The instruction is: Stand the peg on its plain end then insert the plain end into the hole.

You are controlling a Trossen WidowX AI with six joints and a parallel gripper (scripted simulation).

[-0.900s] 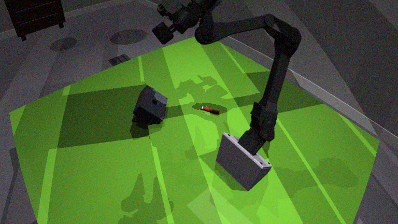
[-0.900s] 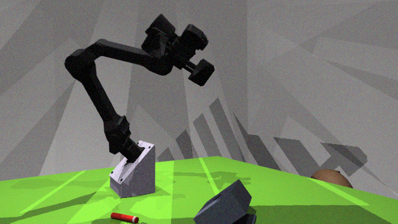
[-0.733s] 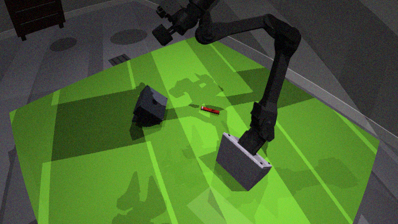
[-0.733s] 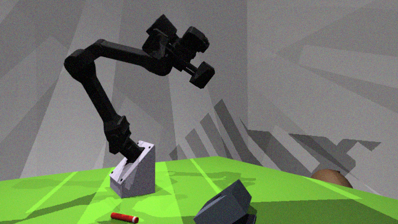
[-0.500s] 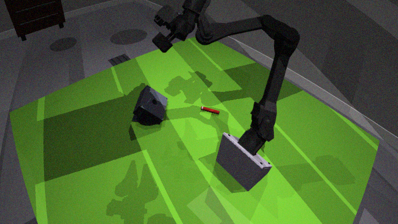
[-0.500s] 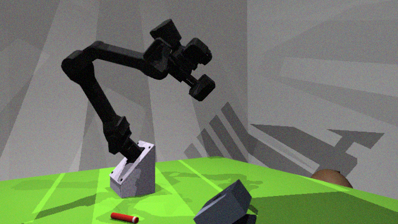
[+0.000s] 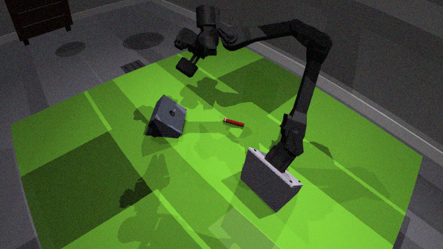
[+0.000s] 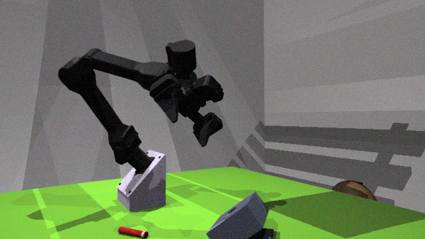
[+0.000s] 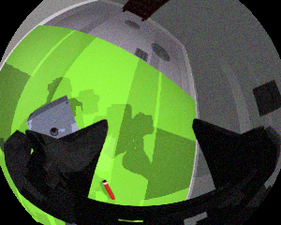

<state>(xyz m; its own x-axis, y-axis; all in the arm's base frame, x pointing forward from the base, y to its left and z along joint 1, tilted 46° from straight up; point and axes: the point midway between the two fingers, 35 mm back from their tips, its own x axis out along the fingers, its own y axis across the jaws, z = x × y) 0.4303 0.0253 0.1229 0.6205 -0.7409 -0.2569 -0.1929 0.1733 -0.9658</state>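
Now: the red peg 230 mm below my gripper tip, 160 mm behind it and 40 mm to the right of it. Also, from my gripper tip: sloped panel: 200 mm below, 140 mm to the left, 20 mm behind.
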